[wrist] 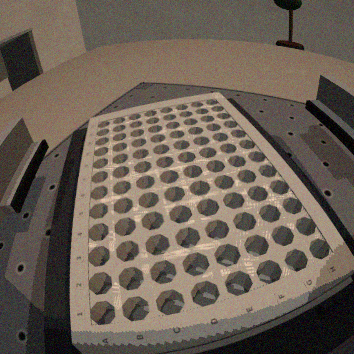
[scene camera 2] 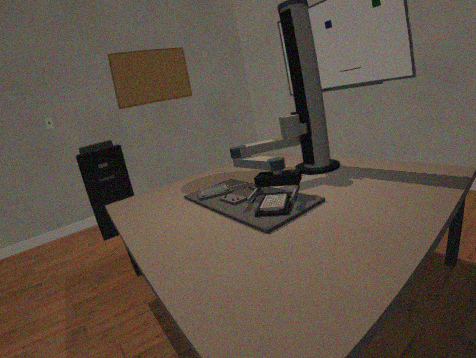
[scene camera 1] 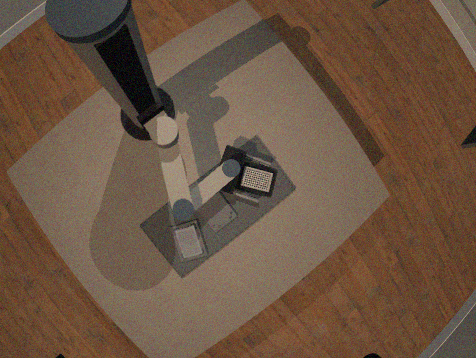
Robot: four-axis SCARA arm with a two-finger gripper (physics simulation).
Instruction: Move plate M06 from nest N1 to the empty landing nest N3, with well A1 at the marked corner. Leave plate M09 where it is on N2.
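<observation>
Plate M06 [scene camera 1: 257,179] [scene camera 2: 274,202] [wrist: 175,200], white with rows of wells, sits in the black nest N1 [scene camera 1: 256,192] [scene camera 2: 270,214] [wrist: 60,240]. Its well A1 is at the near left in the wrist view. My gripper [scene camera 1: 253,179] [wrist: 179,99] is open, one finger off each long side of the plate; their exact height is hard to judge. A pale plate [scene camera 1: 189,241] [scene camera 2: 214,190], apparently M09, sits at the board's other end. A flat grey nest with small dark pins [scene camera 1: 221,218] [scene camera 2: 236,198], apparently empty N3, lies between. Their labels are unreadable.
The dark grey board [scene camera 1: 162,240] [scene camera 2: 265,226] [wrist: 260,106] under the nests lies on the beige table [scene camera 1: 310,215] [scene camera 2: 280,280]. The arm's column [scene camera 1: 110,60] [scene camera 2: 312,90] stands behind the board. Arm shadows fall across the table and board.
</observation>
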